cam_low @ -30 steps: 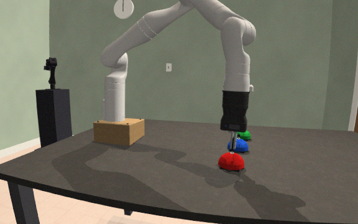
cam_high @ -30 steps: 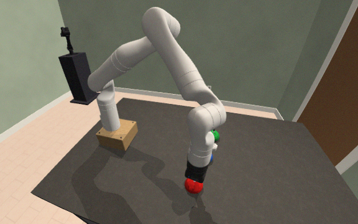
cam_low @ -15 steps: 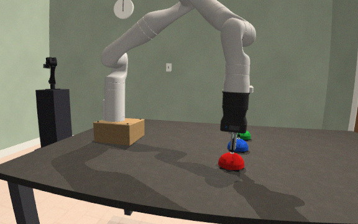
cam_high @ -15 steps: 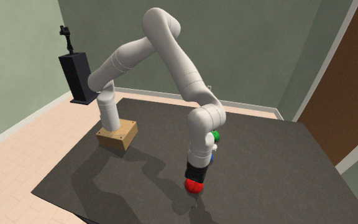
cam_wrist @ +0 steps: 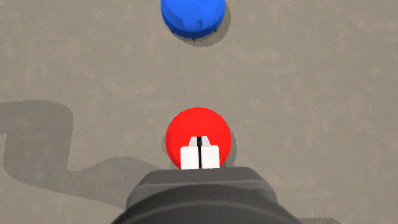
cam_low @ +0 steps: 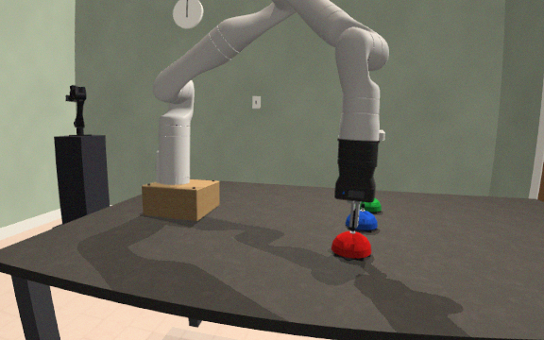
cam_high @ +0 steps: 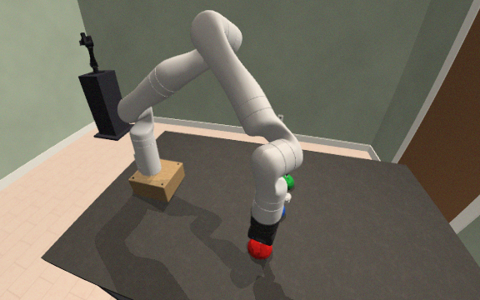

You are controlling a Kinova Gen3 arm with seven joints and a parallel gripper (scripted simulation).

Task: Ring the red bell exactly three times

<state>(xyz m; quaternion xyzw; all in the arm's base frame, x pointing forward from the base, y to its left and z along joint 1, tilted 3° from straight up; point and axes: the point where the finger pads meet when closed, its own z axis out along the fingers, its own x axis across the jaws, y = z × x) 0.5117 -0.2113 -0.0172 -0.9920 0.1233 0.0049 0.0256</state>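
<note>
My hand is 40 mm above the red bell. From my hand the other things lie so: green bell 80 mm ahead, 340 mm to the left, 40 mm below; blue bell 40 mm ahead, 170 mm to the left, 40 mm below.
</note>
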